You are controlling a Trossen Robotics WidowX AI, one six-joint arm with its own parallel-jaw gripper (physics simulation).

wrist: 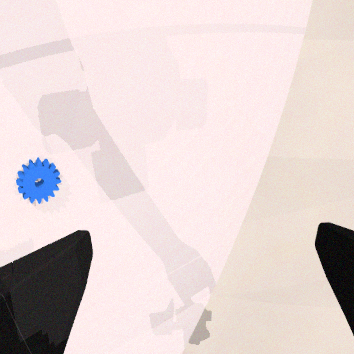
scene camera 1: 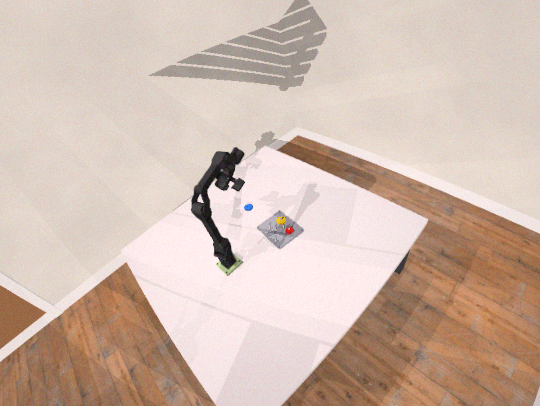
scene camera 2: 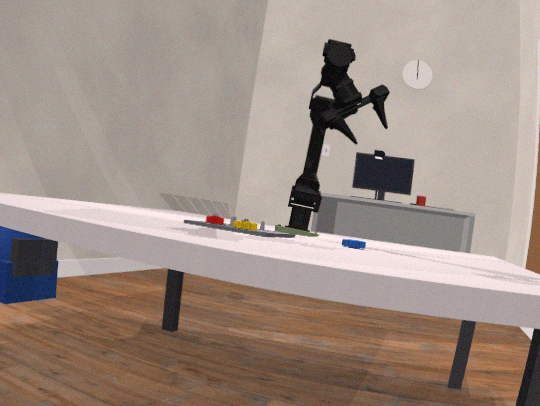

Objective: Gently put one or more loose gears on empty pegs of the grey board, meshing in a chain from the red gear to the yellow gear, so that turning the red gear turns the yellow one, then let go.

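Places are measured from the arm's base along level axes (x left, y back, z up), in metres.
Where they show: gripper, fingertip midpoint: (wrist: 207, 240) (scene camera 2: 372, 136); arm's base at its link origin: (scene camera 1: 228, 262) (scene camera 2: 297, 229).
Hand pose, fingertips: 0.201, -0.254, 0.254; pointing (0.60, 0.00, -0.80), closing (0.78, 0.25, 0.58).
Note:
Things, the pixels of their top centre, and the offset from my fingertips, as dx, dy, dz.
- blue gear at its top centre: (wrist: 39, 182) (scene camera 2: 354, 240) (scene camera 1: 248, 206) -0.004, -0.084, -0.250
- grey board at its top centre: (scene camera 2: 241, 217) (scene camera 1: 278, 225) -0.273, -0.065, -0.236
- yellow gear at its top centre: (scene camera 2: 245, 220) (scene camera 1: 280, 219) -0.248, -0.110, -0.241
- red gear at its top centre: (scene camera 2: 215, 216) (scene camera 1: 289, 229) -0.333, -0.081, -0.242
- peg at its top centre: (scene camera 2: 263, 221) -0.228, -0.036, -0.238
A blue gear (scene camera 1: 248, 207) (scene camera 2: 354, 244) (wrist: 38, 180) lies flat on the table, apart from the board. The grey board (scene camera 1: 280, 243) (scene camera 2: 275, 234) lies on the table and has small pegs. The yellow gear (scene camera 1: 281, 220) (scene camera 2: 245, 225) and the red gear (scene camera 1: 289, 230) (scene camera 2: 215, 219) sit on it. A peg (scene camera 2: 262, 225) stands beside the yellow gear in the second scene view. My gripper (scene camera 2: 371, 136) (wrist: 207, 240) is wide open and empty, high above the table. In the wrist view the blue gear is left of the gap between the fingers, beyond the left fingertip.
The arm's green base plate (scene camera 1: 228, 267) (scene camera 2: 300, 230) is on the white table (scene camera 1: 280, 295) (scene camera 2: 150, 245), near the board. The table's edge (wrist: 270, 155) runs through the wrist view. A cabinet (scene camera 2: 400, 220) with a monitor (scene camera 2: 383, 173) and a red cup (scene camera 2: 421, 200) stands behind.

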